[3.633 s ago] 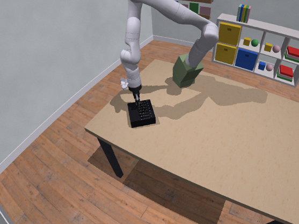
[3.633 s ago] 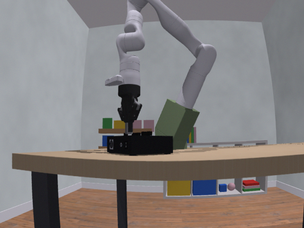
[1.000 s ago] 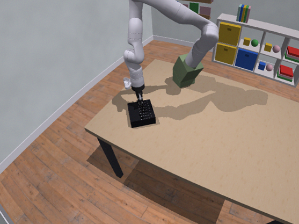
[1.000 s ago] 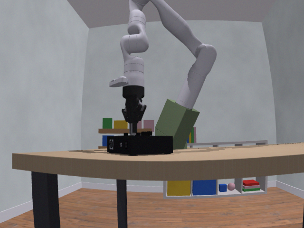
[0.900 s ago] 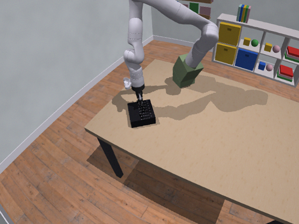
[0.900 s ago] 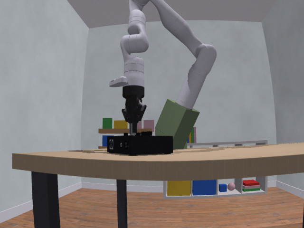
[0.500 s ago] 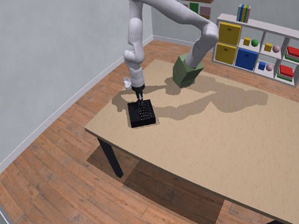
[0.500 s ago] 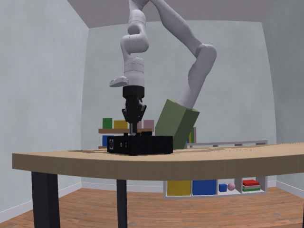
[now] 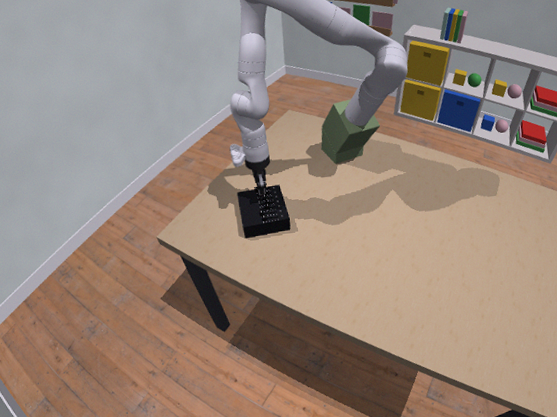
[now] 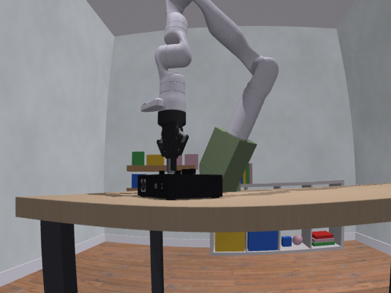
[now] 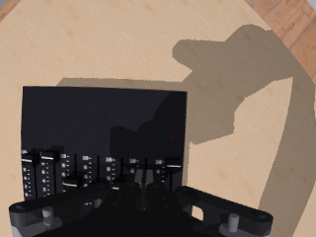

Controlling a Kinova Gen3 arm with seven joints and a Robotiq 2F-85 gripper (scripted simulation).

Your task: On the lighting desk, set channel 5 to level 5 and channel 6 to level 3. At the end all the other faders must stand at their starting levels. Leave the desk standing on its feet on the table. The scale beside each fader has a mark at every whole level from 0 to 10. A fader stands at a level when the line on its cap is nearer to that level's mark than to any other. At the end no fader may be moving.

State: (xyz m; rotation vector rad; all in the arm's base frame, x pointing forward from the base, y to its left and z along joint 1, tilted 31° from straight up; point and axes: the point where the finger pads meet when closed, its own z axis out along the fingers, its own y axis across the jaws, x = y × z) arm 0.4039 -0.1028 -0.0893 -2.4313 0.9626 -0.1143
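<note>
Now: hand 20 mm above the channel 6 fader, 10 mm to the right of it and 10 mm past it. Round my hand: channel 5 fader (20 mm to the left, 20 mm below, 10 mm ahead).
</note>
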